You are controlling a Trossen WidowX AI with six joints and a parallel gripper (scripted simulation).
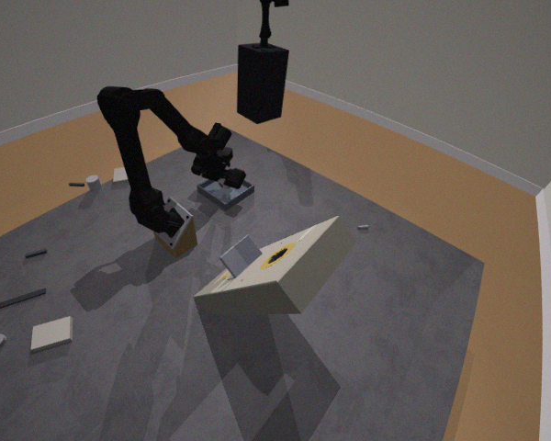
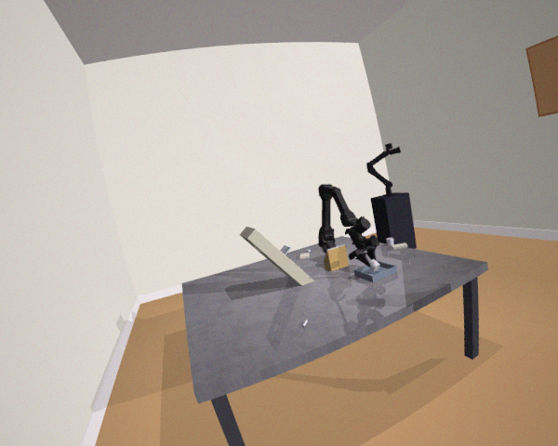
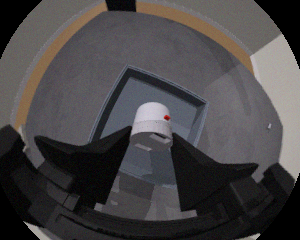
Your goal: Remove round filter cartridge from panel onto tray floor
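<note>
Now: gripper tip right at the round filter cartridge. Also, from my gripper tip: cream service panel: 430 mm ahead, 210 mm to the right, 130 mm above; then small pin: 440 mm ahead, 280 mm to the left, 40 mm below; then blue-grey tray: 40 mm below, 10 mm to the left.
</note>
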